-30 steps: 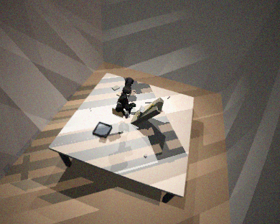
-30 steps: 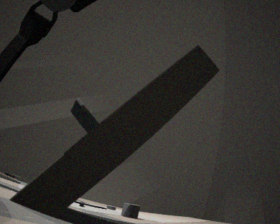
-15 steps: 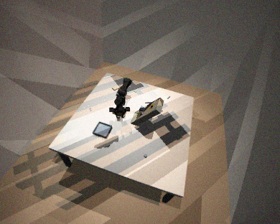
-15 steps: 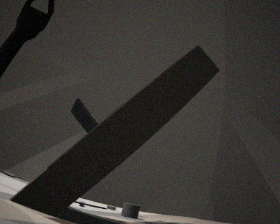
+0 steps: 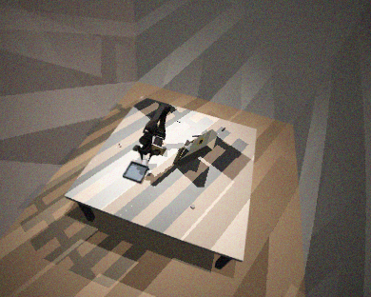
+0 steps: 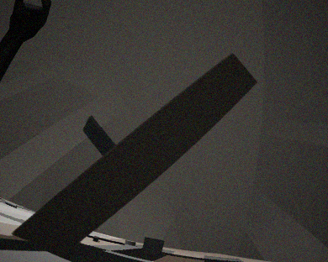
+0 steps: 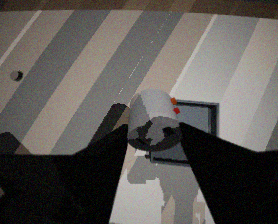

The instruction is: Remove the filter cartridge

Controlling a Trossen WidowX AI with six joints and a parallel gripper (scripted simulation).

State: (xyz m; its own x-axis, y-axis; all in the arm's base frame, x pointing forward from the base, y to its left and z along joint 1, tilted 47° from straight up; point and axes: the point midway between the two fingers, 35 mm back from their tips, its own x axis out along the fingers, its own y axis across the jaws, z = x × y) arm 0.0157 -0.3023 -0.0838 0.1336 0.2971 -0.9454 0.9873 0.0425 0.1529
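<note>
The dark square tray is 19 cm below my gripper tip and 9 cm behind it. From my gripper tip the other things lie so: sloping service panel: 29 cm to the left, 29 cm ahead, 3 cm below; then round filter cartridge: right at my gripper tip.
</note>
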